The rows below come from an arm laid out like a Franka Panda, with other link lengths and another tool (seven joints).
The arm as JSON. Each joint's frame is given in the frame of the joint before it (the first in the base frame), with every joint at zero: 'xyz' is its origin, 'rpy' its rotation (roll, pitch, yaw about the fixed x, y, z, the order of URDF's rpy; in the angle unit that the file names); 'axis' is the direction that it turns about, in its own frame. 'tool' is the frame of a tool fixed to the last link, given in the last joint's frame.
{
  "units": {
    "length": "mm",
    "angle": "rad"
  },
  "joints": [
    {
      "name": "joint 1",
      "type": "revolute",
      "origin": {
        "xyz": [
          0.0,
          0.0,
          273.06
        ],
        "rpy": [
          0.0,
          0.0,
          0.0
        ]
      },
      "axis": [
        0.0,
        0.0,
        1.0
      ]
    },
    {
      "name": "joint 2",
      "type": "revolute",
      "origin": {
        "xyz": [
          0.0,
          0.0,
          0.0
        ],
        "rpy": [
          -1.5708,
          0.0,
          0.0
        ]
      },
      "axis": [
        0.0,
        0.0,
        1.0
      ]
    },
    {
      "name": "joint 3",
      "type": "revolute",
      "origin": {
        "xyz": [
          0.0,
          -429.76,
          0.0
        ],
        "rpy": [
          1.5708,
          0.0,
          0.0
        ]
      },
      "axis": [
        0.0,
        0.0,
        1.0
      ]
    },
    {
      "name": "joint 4",
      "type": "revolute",
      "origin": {
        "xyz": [
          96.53,
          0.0,
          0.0
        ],
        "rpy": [
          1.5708,
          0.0,
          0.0
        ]
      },
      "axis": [
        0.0,
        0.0,
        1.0
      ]
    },
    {
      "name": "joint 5",
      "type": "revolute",
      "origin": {
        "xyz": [
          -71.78,
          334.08,
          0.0
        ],
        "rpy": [
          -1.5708,
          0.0,
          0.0
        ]
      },
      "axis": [
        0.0,
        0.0,
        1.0
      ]
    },
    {
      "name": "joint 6",
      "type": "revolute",
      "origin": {
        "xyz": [
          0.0,
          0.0,
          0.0
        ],
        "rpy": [
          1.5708,
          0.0,
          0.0
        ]
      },
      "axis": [
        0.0,
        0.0,
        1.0
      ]
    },
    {
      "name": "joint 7",
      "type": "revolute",
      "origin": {
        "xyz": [
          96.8,
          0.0,
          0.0
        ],
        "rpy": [
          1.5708,
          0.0,
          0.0
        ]
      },
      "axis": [
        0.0,
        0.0,
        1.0
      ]
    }
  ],
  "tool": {
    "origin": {
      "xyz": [
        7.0,
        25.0,
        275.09
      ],
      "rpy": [
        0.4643,
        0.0,
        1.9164
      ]
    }
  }
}
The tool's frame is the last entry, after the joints.
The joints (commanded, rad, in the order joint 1, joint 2, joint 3, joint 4, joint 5, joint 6, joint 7), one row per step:
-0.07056 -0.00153 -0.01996 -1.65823 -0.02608 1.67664 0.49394
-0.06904 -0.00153 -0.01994 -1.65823 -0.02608 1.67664 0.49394
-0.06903 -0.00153 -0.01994 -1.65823 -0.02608 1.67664 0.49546
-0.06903 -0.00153 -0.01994 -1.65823 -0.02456 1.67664 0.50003
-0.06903 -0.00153 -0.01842 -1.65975 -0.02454 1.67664 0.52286
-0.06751 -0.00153 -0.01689 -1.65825 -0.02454 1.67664 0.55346
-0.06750 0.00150 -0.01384 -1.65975 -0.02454 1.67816 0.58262
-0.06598 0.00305 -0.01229 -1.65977 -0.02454 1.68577 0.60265
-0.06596 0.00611 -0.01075 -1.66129 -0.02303 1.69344 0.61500
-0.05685 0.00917 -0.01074 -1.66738 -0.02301 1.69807 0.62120
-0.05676 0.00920 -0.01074 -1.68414 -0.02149 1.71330 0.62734
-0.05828 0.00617 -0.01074 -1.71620 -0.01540 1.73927 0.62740
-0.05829 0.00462 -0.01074 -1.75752 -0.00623 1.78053 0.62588
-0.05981 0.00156 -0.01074 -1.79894 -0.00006 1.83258 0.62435
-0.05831 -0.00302 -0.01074 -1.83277 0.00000 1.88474 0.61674
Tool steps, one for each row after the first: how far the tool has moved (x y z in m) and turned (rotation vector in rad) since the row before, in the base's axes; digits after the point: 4 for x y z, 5 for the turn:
0.0001 0.0008 0.0000 0.00000 0.00000 0.00154
0.0000 0.0000 0.0000 0.00003 -0.00004 -0.00151
-0.0001 0.0004 -0.0001 0.00159 -0.00026 -0.00470
-0.0008 0.0010 -0.0007 0.00054 0.00092 -0.02130
-0.0002 0.0018 0.0006 0.00039 -0.00229 -0.02754
0.0002 0.0018 -0.0021 0.00068 0.00225 -0.02605
0.0021 0.0017 -0.0001 -0.00012 -0.00654 -0.01676
0.0022 0.0012 -0.0016 0.00153 -0.00351 -0.01074
0.0009 0.0049 -0.0038 0.00046 0.00436 0.00303
0.0000 0.0005 -0.0059 0.00177 0.00131 -0.00588
-0.0014 0.0009 -0.0101 0.00633 0.00264 -0.00194
0.0005 0.0023 -0.0135 0.00898 -0.00210 0.00039
0.0024 0.0005 -0.0117 0.00509 -0.01407 -0.00112
0.0042 0.0005 -0.0073 -0.00182 -0.02284 0.00909

